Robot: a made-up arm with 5 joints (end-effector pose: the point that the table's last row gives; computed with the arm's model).
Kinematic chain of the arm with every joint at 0, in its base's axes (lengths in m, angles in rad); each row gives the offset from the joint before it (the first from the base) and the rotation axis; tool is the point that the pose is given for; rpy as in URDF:
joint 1: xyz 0 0 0.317 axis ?
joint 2: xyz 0 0 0 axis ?
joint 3: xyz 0.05 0 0.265 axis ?
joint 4: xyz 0.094 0 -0.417 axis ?
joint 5: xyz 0.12 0 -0.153 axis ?
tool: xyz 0 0 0 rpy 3.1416 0 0
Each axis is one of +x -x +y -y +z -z.
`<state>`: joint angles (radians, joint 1 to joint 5).
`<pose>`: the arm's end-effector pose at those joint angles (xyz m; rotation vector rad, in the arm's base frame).
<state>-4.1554 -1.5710 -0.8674 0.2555 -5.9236</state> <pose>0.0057 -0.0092 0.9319 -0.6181 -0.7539 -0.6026</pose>
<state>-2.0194 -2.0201 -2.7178 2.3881 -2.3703</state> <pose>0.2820 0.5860 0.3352 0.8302 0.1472 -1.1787</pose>
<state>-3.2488 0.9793 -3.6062 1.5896 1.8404</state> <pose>-0.5608 0.0604 0.8580 -1.8870 -1.2826 0.9925</pose>
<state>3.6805 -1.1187 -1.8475 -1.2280 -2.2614</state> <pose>0.3679 0.2200 0.8763 -1.1652 0.2008 -1.5441</pose>
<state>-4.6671 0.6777 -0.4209 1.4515 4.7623</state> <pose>-0.0010 0.0221 -0.0330 0.0047 2.0177 -2.3136</pose>
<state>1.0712 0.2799 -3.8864 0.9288 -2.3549</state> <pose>-0.0903 -0.1655 1.0790 -0.0761 0.5313 1.8201</pose>
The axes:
joint 1: +z
joint 2: +y
joint 3: +y
joint 4: +y
joint 5: -z

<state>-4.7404 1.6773 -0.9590 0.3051 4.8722</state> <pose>-0.0004 -0.0137 -0.3188 0.2517 2.6725 -1.5043</pose>
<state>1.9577 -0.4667 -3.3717 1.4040 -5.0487</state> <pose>0.1532 -0.3761 1.0299 -0.6615 -0.2502 0.0485</pose>
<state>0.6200 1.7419 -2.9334 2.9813 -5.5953</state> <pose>0.4064 0.2902 0.0716 1.5291 -0.0519 -1.5143</pose>
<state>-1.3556 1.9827 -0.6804 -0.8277 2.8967</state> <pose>-0.0251 0.1148 -0.2271 -1.4611 -2.3547 -0.4809</pose>
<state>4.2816 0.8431 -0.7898 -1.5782 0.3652</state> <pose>-0.1926 -0.4190 0.1474 0.6595 -1.6163 1.1397</pose>
